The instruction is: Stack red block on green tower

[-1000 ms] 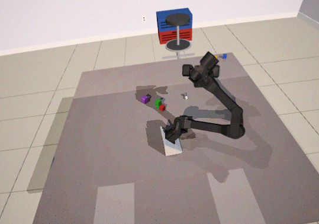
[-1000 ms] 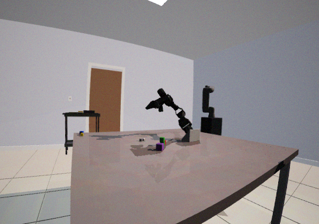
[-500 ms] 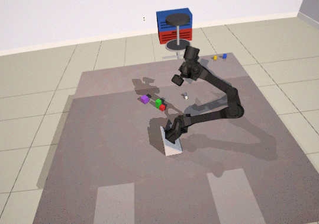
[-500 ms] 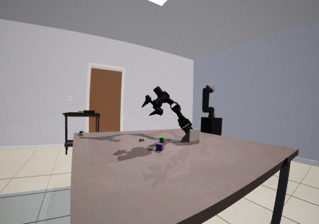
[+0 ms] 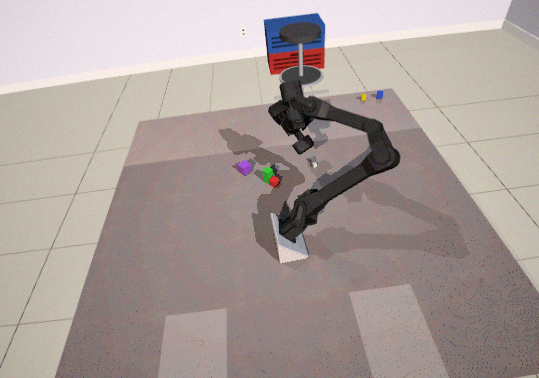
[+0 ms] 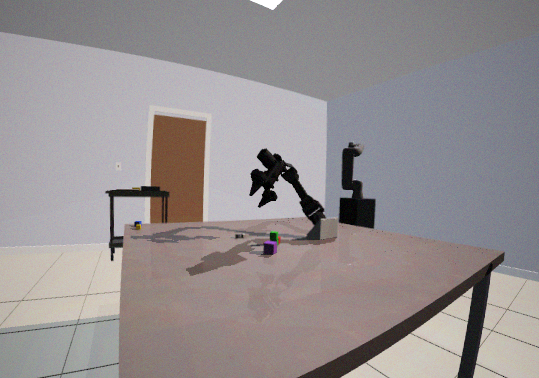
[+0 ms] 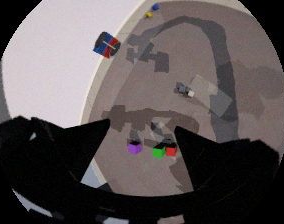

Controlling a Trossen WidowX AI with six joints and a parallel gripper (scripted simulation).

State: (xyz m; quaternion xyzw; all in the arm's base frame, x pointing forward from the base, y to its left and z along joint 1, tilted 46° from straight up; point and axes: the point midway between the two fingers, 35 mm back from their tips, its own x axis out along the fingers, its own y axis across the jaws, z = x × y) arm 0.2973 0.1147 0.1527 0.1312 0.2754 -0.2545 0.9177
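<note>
The red block lies 80 mm behind my gripper tip, 60 mm to the left of it and 160 mm below it. Round my gripper tip: blue block 480 mm ahead, 470 mm to the right, 160 mm below; then yellow block 470 mm ahead, 390 mm to the right, 160 mm below; then purple block 10 mm ahead, 180 mm to the left, 150 mm below.
</note>
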